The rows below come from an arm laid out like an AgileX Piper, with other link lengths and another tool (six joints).
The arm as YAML. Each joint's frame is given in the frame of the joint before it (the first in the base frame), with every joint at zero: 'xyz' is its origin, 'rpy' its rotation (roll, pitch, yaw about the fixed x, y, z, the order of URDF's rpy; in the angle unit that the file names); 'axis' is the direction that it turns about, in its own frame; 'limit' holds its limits. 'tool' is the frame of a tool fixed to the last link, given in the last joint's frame.
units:
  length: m
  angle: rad
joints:
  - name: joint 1
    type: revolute
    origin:
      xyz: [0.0, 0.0, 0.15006]
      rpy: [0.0, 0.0, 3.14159]
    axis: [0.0, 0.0, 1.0]
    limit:
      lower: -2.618
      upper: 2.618
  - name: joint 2
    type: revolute
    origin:
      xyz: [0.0, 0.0, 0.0]
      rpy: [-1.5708, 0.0, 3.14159]
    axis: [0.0, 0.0, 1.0]
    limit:
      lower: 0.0
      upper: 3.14
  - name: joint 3
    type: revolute
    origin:
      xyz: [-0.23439, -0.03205, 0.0]
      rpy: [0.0, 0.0, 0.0]
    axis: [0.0, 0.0, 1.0]
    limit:
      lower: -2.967
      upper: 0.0
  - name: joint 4
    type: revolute
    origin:
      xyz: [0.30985, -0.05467, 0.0]
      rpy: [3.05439, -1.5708, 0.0]
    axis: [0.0, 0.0, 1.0]
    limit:
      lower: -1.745
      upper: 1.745
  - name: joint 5
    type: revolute
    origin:
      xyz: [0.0, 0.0, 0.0]
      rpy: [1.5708, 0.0, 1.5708]
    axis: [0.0, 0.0, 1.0]
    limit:
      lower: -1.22
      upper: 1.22
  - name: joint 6
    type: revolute
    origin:
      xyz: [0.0, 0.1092, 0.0]
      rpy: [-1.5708, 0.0, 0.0]
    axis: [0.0, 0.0, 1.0]
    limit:
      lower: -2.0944
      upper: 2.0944
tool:
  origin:
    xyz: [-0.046, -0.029, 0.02]
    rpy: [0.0, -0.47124, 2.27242]
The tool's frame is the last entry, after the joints.
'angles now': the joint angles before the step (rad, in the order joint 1, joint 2, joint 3, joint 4, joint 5, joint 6). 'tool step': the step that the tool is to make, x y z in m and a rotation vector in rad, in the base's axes. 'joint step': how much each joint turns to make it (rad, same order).
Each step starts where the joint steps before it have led.
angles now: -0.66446, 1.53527, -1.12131, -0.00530, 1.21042, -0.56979
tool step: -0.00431, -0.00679, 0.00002, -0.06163, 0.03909, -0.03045
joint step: 0.00000, 0.00001, -0.00003, -0.07892, -0.00487, 0.05606
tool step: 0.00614, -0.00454, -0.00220, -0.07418, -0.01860, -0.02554
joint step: 0.01595, -0.00001, 0.00003, -0.05680, -0.05355, 0.06589
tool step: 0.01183, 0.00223, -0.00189, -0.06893, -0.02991, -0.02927
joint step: 0.03877, -0.00001, 0.00000, -0.05549, -0.05099, 0.09575
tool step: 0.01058, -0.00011, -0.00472, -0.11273, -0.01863, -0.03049
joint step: 0.04923, 0.00002, 0.01353, -0.12030, -0.06239, 0.13967
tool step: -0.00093, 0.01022, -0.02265, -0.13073, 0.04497, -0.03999
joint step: 0.07891, -0.00001, 0.08789, -0.20113, -0.03883, 0.22712
